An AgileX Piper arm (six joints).
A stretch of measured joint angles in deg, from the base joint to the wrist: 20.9, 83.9, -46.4, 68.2, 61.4, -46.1; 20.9, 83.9, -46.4, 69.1, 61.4, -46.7; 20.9, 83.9, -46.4, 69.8, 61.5, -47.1; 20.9, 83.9, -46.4, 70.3, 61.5, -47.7; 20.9, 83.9, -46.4, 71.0, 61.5, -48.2; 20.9, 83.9, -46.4, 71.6, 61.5, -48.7; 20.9, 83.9, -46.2, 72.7, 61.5, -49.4; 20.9, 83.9, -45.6, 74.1, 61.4, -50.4; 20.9, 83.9, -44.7, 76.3, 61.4, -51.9; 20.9, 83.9, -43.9, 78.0, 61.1, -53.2; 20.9, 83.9, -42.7, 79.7, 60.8, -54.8; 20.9, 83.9, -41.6, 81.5, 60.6, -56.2
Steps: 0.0, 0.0, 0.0, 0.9, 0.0, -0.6; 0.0, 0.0, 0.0, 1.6, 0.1, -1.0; 0.0, 0.0, 0.0, 2.1, 0.1, -1.6; 0.0, 0.0, 0.0, 2.8, 0.1, -2.1; 0.0, 0.0, 0.0, 3.4, 0.1, -2.6; 0.0, 0.0, 0.2, 4.5, 0.1, -3.3; 0.0, 0.0, 0.8, 5.9, 0.0, -4.3; 0.0, 0.0, 1.7, 8.1, 0.0, -5.8; 0.0, 0.0, 2.5, 9.8, -0.3, -7.1; 0.0, 0.0, 3.7, 11.5, -0.6, -8.7; 0.0, 0.0, 4.8, 13.3, -0.8, -10.1
